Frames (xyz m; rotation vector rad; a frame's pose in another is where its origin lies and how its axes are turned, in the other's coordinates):
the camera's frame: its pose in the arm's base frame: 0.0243 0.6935 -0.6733 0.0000 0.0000 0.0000
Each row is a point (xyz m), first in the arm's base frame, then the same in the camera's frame.
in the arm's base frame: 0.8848 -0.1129 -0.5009
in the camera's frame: 0.8605 -0.8064 0.1724
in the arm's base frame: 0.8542 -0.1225 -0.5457
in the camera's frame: 0.8299 -0.8160 0.1276
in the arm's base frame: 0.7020 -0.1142 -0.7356
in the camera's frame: 0.6777 -0.8077 -0.0623
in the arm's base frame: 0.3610 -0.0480 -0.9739
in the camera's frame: 0.3367 -0.7415 -0.3006
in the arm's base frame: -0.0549 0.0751 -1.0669
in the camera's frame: -0.0792 -0.6184 -0.3936
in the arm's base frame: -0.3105 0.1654 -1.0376
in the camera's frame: -0.3348 -0.5281 -0.3643
